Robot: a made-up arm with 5 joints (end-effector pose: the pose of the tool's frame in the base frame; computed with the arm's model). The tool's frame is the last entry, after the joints. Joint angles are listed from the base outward.
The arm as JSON. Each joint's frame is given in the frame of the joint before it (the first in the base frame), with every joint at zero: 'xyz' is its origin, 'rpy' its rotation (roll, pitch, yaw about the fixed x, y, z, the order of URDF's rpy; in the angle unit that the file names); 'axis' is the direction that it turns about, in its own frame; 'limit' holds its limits. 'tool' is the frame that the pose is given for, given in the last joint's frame.
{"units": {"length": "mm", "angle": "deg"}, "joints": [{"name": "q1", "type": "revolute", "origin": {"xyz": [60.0, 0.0, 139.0], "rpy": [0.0, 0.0, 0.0]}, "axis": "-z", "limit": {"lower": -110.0, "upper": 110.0}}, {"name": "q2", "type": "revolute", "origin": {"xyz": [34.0, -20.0, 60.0], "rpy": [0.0, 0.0, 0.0]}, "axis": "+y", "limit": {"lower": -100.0, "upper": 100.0}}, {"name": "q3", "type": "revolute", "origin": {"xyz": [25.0, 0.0, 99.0], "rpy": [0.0, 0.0, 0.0]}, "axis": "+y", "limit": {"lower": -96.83, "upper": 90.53}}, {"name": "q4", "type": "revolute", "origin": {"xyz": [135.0, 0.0, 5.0], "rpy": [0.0, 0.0, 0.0]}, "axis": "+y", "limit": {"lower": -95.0, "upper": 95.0}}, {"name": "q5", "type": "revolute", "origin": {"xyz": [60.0, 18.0, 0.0], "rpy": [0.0, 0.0, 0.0]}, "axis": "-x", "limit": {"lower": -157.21, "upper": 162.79}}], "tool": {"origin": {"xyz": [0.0, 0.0, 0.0], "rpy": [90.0, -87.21, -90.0]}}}
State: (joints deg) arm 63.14 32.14 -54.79 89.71 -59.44
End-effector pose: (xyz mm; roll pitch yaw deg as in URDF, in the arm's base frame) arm 172.9 -227.4 270.9 20.53 -10.46 -127.27
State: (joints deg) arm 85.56 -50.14 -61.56 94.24 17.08
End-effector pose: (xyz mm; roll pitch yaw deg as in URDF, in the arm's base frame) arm 56.2 23.1 423.2 -141.88 -67.58 54.11
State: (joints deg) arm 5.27 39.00 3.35 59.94 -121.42
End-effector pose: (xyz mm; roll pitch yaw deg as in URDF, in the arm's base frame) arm 265.0 -20.9 114.3 -10.21 -6.87 -128.87
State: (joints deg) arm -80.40 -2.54 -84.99 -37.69 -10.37
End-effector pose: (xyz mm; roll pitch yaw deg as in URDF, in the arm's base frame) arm 65.4 20.2 483.1 -170.87 34.16 -83.63
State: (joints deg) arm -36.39 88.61 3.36 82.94 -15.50
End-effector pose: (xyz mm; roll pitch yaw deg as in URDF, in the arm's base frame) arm 120.9 42.4 36.0 -74.15 71.04 -38.58
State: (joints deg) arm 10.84 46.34 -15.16 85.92 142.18
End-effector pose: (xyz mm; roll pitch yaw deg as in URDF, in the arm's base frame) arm 269.4 -42.1 130.2 18.42 -20.23 125.24
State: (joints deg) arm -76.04 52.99 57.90 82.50 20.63
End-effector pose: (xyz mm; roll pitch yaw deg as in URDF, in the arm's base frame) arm 68.3 25.0 124.6 127.85 67.83 -158.22
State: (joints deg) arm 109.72 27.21 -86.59 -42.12 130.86
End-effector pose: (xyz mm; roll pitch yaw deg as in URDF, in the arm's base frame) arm 6.2 -144.3 453.1 170.90 -7.06 -57.23
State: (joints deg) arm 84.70 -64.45 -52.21 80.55 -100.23
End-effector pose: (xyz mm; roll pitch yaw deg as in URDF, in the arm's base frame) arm 52.4 60.7 418.0 126.82 10.49 -166.94
